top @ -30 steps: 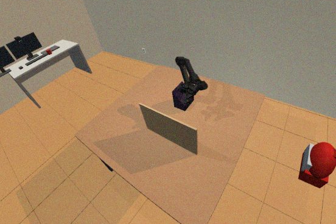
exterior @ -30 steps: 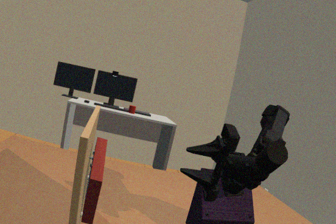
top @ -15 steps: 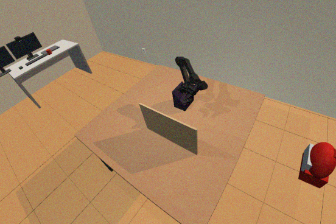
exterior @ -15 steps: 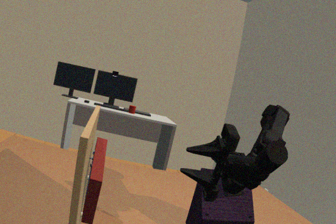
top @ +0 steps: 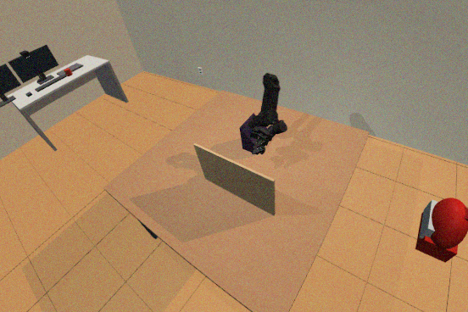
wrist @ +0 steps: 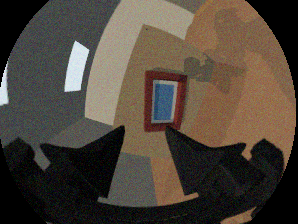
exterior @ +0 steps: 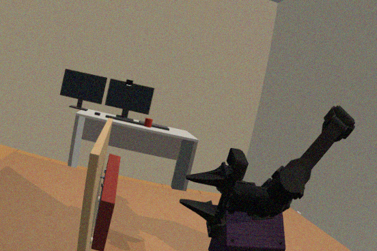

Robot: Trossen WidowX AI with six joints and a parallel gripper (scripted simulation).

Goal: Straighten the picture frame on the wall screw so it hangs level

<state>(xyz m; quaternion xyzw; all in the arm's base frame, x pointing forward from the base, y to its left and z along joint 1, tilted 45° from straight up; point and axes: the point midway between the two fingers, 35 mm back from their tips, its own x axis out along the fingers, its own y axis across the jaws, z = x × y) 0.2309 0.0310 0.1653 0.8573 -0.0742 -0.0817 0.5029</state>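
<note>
Now: gripper tip 14 cm short of the picture frame, 5 cm to the left of it and 6 cm above it. Also, from my gripper tip: wooden wall board 16 cm ahead, 4 cm to the right, 7 cm below.
</note>
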